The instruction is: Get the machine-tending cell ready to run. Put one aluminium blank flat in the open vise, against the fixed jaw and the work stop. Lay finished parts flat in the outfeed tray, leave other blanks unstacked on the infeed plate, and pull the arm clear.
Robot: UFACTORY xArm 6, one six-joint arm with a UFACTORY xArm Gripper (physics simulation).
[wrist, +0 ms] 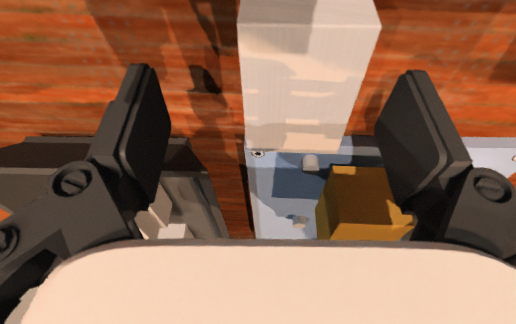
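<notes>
My gripper is open, its two dark fingers wide apart. A pale blank shows between and beyond the fingers at the upper middle, with gaps on both sides. One long side face and part of an end face show; its lower end overlaps the near edge of the light blue infeed plate in view, and I cannot tell whether they touch. The dark outfeed tray is at the left, partly behind the left finger, with pale parts in it, partly hidden. The vise does not show.
A brass-coloured block stands on the plate beside the right finger, partly hidden by it. Two short pins rise from the plate. A strip of wooden table lies between tray and plate. The pale gripper body hides the bottom of the view.
</notes>
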